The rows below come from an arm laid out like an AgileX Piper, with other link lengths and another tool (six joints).
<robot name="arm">
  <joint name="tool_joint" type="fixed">
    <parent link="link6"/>
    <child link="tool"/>
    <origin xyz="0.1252 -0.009 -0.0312" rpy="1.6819 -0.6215 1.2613"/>
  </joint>
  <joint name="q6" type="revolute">
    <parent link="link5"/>
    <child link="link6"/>
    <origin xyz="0.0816 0 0.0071" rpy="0 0 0"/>
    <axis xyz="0.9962 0 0.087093"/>
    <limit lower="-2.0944" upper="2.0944"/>
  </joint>
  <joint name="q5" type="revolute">
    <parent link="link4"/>
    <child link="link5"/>
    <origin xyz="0 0 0" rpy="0 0 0"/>
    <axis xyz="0 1 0"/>
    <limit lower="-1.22" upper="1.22"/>
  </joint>
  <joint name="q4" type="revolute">
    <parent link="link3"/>
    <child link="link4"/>
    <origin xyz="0.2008 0 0.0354" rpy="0 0 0"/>
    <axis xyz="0.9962 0 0.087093"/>
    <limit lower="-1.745" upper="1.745"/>
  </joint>
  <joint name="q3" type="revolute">
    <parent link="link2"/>
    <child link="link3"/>
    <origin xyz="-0.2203 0 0.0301" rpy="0 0 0"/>
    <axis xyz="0 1 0"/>
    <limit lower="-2.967" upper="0"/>
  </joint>
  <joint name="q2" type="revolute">
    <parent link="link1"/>
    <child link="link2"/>
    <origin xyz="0 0 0" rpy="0 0 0"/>
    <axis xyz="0 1 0"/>
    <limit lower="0" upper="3.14"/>
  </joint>
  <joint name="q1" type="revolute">
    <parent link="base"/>
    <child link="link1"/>
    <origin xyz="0 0 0.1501" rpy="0 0 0"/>
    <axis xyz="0 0 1"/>
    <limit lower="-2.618" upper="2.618"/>
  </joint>
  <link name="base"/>
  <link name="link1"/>
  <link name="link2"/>
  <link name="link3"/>
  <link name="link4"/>
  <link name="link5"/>
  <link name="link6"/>
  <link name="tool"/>
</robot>
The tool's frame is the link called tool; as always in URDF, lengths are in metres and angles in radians.
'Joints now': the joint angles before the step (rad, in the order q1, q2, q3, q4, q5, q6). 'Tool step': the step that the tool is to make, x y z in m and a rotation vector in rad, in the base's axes. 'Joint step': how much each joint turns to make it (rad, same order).
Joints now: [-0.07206 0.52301 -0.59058 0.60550 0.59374 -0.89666]
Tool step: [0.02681 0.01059 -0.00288 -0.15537 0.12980 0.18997]
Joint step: [0.00412 0.28501 -0.18898 0.04886 0.13851 -0.24332]
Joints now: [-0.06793 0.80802 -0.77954 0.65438 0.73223 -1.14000]
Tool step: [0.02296 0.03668 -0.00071 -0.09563 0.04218 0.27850]
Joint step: [0.10325 0.22381 -0.15733 0.06445 0.09321 -0.21895]
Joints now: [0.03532 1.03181 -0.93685 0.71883 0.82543 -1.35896]
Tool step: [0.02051 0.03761 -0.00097 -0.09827 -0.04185 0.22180]
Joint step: [0.14588 0.16057 -0.11163 -0.00421 -0.01241 -0.14682]
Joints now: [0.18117 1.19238 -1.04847 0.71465 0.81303 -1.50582]
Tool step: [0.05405 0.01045 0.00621 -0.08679 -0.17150 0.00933]
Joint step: [0.08127 0.16132 -0.08419 -0.01686 -0.22558 -0.12841]
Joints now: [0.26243 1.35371 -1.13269 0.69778 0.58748 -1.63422]
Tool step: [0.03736 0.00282 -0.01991 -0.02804 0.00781 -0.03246]
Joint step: [0.00663 0.17650 -0.09524 -0.00192 -0.07838 -0.01866]
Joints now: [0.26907 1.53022 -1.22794 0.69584 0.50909 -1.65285]
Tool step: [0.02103 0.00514 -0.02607 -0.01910 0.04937 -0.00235]
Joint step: [0.00178 0.14030 -0.07780 -0.00001 -0.01093 -0.00465]
